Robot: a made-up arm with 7 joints.
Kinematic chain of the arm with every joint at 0, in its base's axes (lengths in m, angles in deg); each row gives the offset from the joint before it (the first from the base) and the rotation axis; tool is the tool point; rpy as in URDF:
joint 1: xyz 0 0 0.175 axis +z
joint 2: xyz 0 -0.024 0.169 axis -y
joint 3: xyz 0 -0.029 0.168 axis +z
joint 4: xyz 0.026 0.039 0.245 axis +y
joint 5: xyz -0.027 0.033 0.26 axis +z
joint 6: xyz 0 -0.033 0.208 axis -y
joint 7: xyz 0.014 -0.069 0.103 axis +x
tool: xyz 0 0 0 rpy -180 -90 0
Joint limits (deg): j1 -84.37..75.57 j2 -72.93..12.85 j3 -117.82..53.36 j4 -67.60..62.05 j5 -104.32..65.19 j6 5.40..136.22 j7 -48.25..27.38
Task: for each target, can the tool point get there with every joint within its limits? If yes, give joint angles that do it. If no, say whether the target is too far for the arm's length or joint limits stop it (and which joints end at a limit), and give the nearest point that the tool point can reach.
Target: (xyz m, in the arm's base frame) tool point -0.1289 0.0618 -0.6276
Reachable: no: joint limits stop it (at a limit: joint 1, joint 2, joint 3, joint 4) | nearest point -0.1207 0.5862 0.1430 | short by 0.932 m
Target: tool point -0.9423 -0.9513 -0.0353
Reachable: no: too far | nearest point -0.4611 -0.7308 0.2402 | short by 0.597 m
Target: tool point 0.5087 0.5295 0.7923
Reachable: yes | joints 57.33 -61.02 -71.74 11.45 38.03 116.41 21.49
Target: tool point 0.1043 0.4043 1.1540
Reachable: yes | joints 58.19 -45.10 -16.13 -23.80 -64.73 48.05 -35.19
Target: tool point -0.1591 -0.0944 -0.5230
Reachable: no: joint limits stop it (at a limit: joint 1, joint 2, joint 4, joint 5, joint 6) | nearest point -0.0532 -0.7670 -0.0076 | short by 0.854 m
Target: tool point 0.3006 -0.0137 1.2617
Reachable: yes | joints 9.84 -18.92 -32.16 8.11 -6.73 54.06 -14.14
